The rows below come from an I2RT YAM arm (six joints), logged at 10 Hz.
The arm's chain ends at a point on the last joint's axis. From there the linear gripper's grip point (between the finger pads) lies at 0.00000 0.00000 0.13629 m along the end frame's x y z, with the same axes.
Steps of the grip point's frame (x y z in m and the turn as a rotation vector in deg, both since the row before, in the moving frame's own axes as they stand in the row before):
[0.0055 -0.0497 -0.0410 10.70 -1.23 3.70]
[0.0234 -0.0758 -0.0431 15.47 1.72 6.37]
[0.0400 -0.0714 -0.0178 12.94 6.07 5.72]
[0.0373 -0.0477 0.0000 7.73 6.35 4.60]
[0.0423 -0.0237 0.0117 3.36 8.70 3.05]
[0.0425 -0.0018 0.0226 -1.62 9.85 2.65]
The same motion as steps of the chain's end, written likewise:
[0.0076 -0.0243 -0.0386 10.70 -1.23 3.70]
[0.0173 -0.0398 -0.0381 15.47 1.72 6.37]
[0.0242 -0.0417 -0.0136 12.94 6.07 5.72]
[0.0216 -0.0300 0.0021 7.73 6.35 4.60]
[0.0215 -0.0163 0.0135 3.36 8.70 3.05]
[0.0193 -0.0062 0.0247 -1.62 9.85 2.65]

